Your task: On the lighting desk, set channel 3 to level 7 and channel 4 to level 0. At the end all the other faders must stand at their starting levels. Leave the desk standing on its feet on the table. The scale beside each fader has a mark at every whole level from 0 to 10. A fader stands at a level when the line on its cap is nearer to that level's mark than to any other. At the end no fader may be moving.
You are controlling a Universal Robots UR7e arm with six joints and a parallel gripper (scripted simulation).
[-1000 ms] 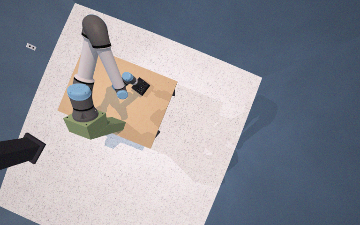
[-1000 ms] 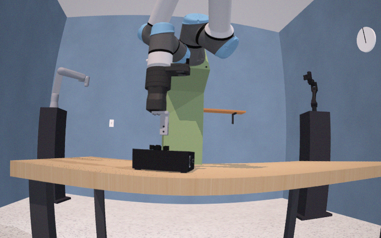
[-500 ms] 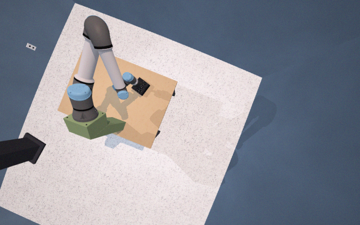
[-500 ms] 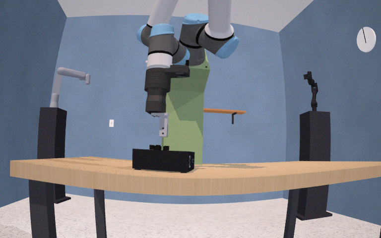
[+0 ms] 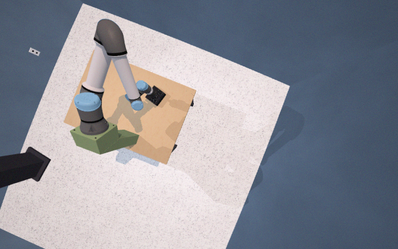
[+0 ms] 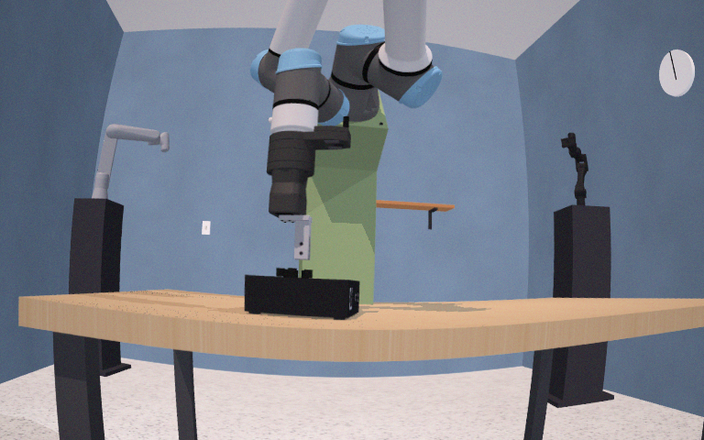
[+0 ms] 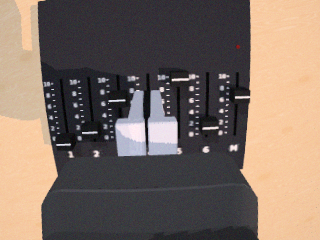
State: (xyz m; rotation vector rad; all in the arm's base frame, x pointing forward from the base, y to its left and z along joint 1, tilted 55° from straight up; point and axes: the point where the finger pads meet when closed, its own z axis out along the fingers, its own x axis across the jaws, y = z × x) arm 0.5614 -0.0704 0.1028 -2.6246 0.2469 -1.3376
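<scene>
My gripper is now 20 mm to the left of the channel 4 cap and 40 mm above it. The rest, counted from my hand: channel 5 cap: 20 mm ahead, 10 mm to the left, 40 mm below; channel 2 cap: 50 mm behind, 20 mm to the right, 40 mm below; channel 3 cap: 20 mm behind, 40 mm below.
</scene>
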